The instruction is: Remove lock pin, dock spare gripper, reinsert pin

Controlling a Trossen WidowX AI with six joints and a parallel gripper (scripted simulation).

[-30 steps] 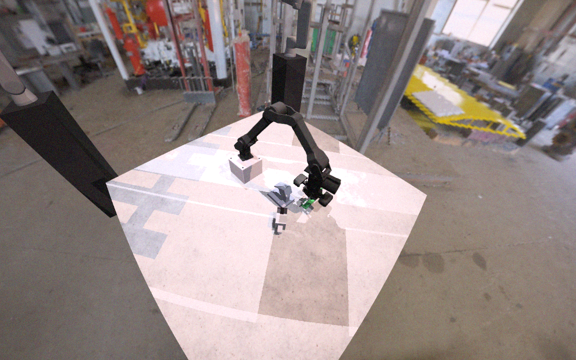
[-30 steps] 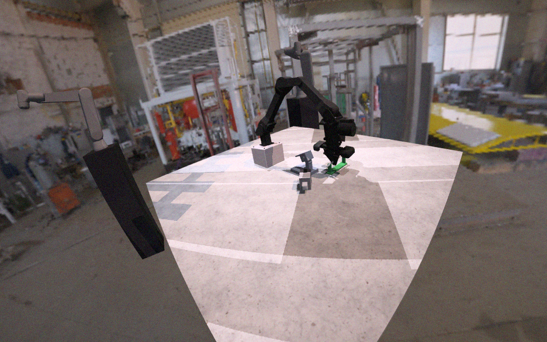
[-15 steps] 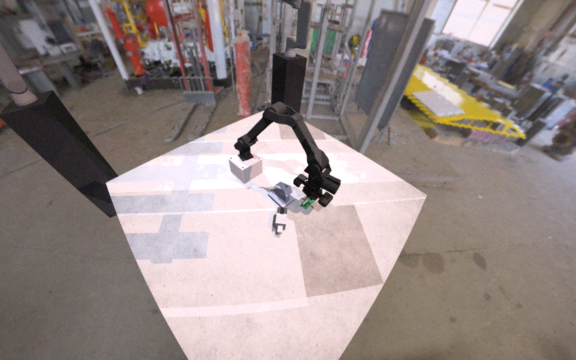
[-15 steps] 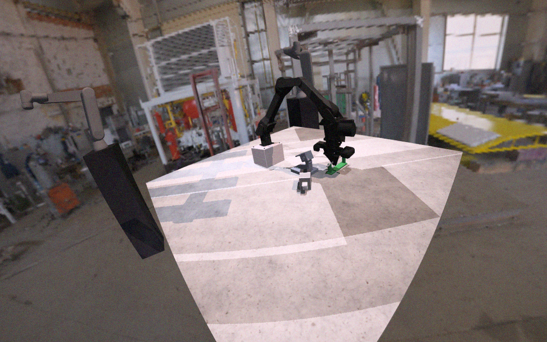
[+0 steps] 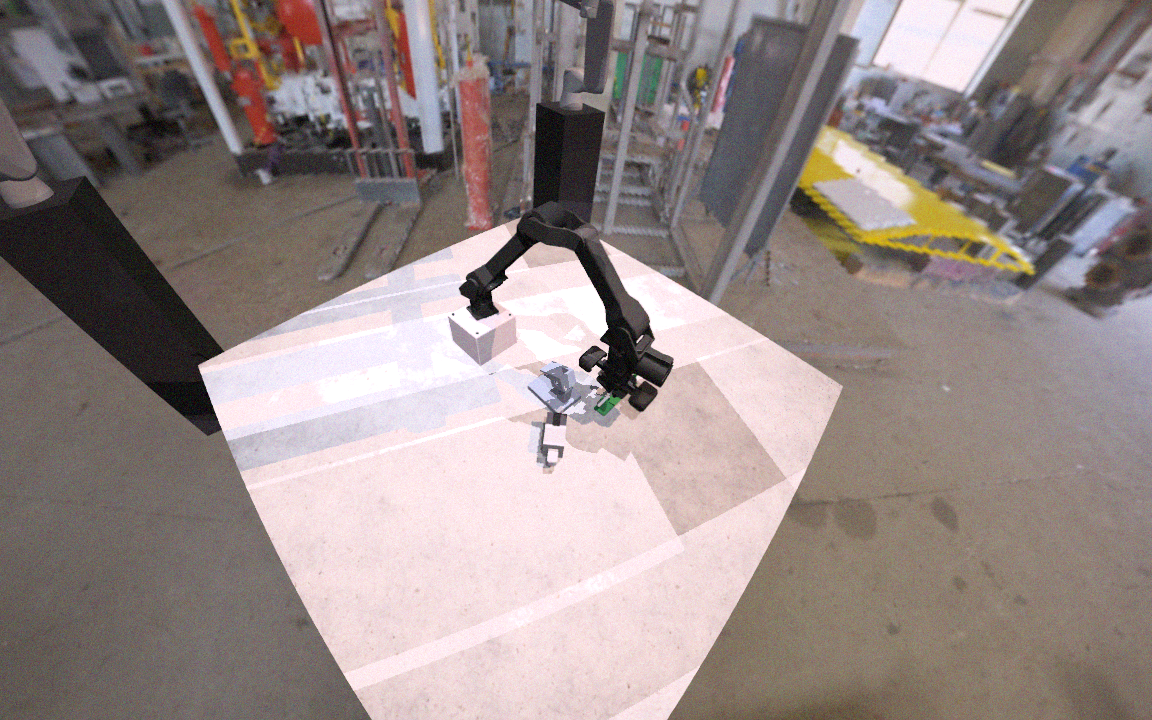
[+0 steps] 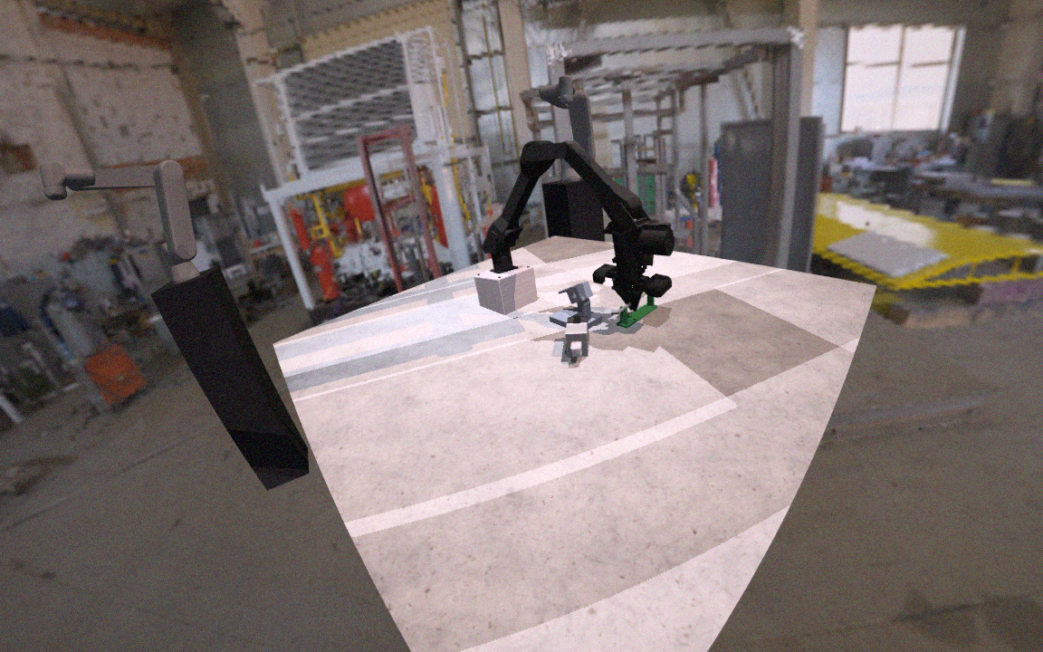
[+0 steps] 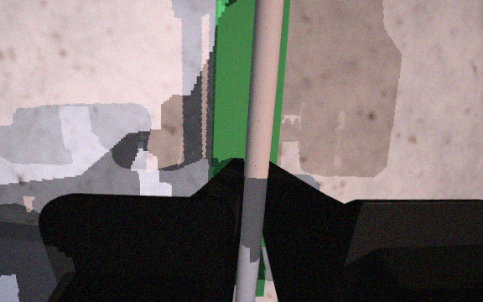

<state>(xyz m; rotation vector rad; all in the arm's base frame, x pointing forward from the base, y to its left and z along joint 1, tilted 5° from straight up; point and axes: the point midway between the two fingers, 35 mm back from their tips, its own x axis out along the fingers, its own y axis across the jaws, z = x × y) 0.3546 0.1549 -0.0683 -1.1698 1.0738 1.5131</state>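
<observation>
Right now the green stand is 20 mm to the left of my gripper tip and 10 mm behind it. Also, from my gripper tip: spare gripper (190 mm to the right, 20 mm ahead); socket (100 mm to the right, 90 mm behind, 30 mm above).
</observation>
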